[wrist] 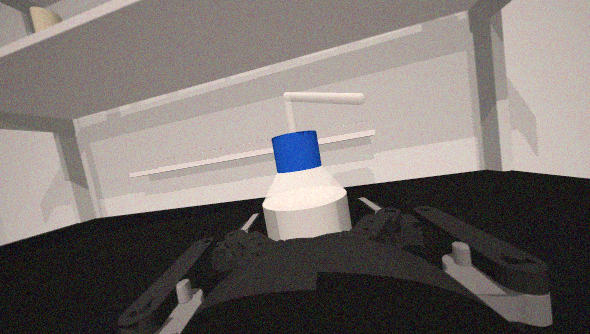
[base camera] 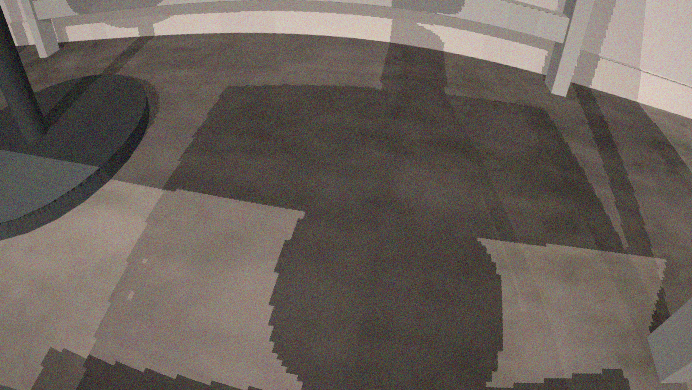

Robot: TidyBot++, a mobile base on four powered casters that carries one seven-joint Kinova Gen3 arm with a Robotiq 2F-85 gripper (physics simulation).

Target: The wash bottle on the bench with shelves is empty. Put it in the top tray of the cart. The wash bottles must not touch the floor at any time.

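Frame: origin at the arm's base, x ahead, y left, z up, level; metres.
Where they show: gripper, between the fingertips: (wrist: 309,216).
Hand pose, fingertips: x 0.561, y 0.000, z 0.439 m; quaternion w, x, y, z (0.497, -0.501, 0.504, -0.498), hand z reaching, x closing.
Note:
Things, the pixels of their top centre, and the offset from my fingertips. "spot": a spot on its surface instead. Level surfaces: height alone.
- white wash bottle, centre of its top: (wrist: 298,87) dx -0.036, dy -0.006, dz +0.101 m
- black bench top, height of its surface: dz -0.073 m
- beige object, centre of its top: (wrist: 46,14) dx +0.344, dy +0.639, dz +0.562 m
- bench leg, a spot on its surface: (base camera: 570,60) spot: dx +0.266, dy -0.481, dz -0.745 m
The white wash bottle (wrist: 306,212) with a blue cap and a bent spout stands upright on the black bench top (wrist: 540,220) in the wrist view. Its lower part is hidden behind the gripper's body. My gripper (wrist: 309,216) is open, with one fingertip to the left and one to the right of the bottle in this view. Gaps show between the fingertips and the bottle. The cart does not show clearly in either view.
A shelf (wrist: 225,55) hangs over the bottle, with a beige object (wrist: 45,19) on it. Shelf posts (wrist: 486,95) stand at both sides. In the base view, a dark round stool base (base camera: 115,110) is at the left and a bench leg (base camera: 570,60) at the right.

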